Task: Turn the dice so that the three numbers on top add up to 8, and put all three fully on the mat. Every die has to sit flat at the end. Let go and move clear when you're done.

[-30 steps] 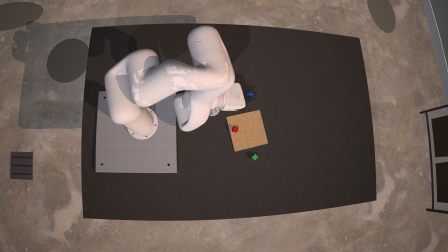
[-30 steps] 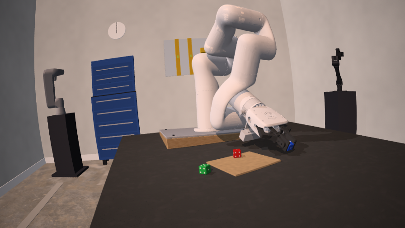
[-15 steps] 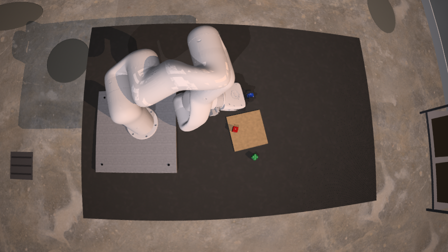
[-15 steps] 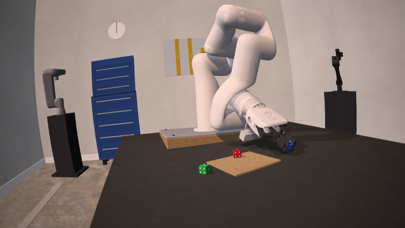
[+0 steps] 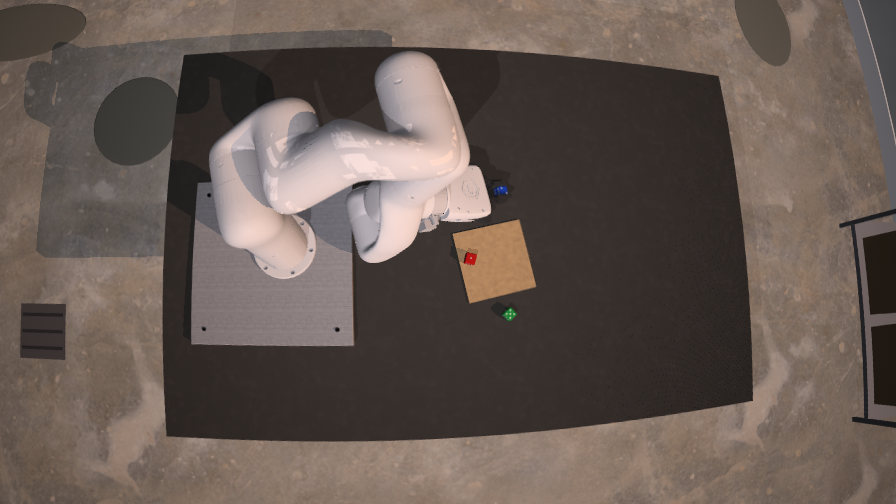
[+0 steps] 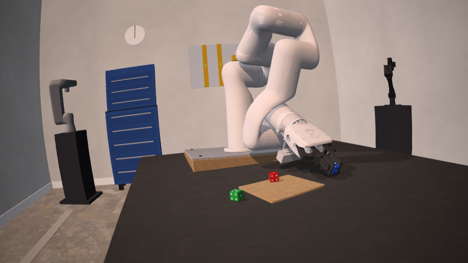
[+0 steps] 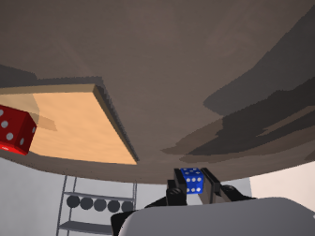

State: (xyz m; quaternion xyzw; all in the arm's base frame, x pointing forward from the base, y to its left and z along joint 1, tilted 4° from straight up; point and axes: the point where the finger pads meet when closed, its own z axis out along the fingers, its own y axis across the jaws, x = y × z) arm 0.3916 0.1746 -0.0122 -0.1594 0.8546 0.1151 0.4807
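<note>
My gripper is now 14 cm to the left of the red die, 3 cm past it and 2 cm above it. Also, from my hand: tan mat: 13 cm to the right, 3 cm below, 2 cm ahead; green die: 23 cm to the right, 6 cm ahead, 2 cm below; blue die: 1 cm below, 1 cm ahead.
</note>
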